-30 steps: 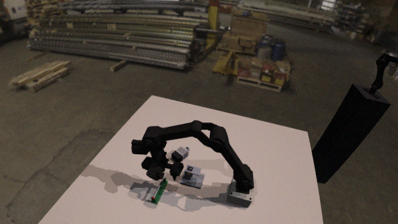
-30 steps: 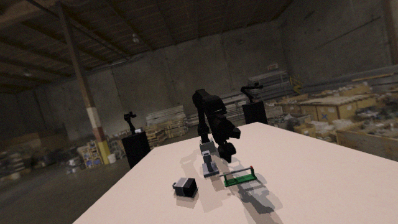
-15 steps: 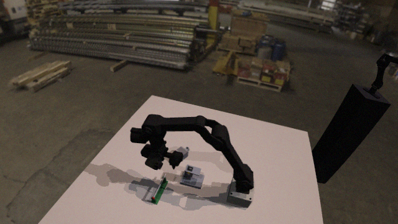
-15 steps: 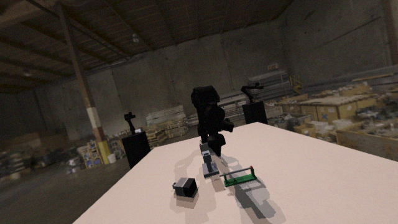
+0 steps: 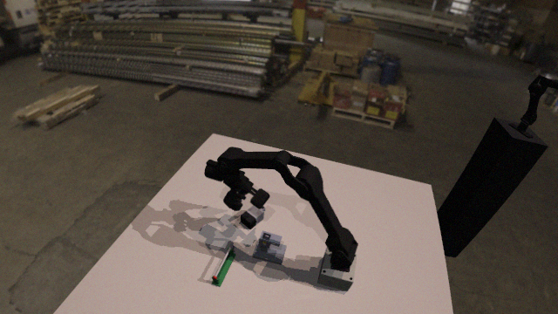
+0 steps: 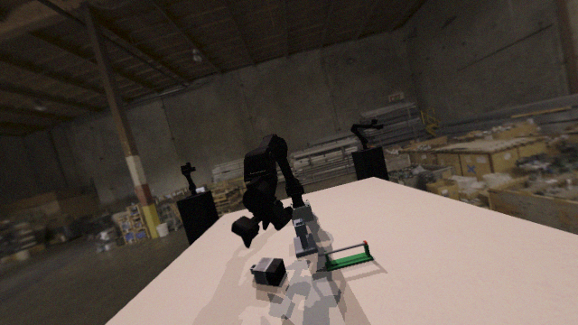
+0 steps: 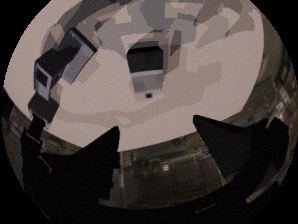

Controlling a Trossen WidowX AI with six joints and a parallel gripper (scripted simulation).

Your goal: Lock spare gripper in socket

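Now: gripper tip 11 cm above the spare gripper. Round my gripper tip: green cradle 26 cm to the left, 11 cm below, 3 cm ahead; grey mount 14 cm to the left, 10 cm behind, 8 cm below.
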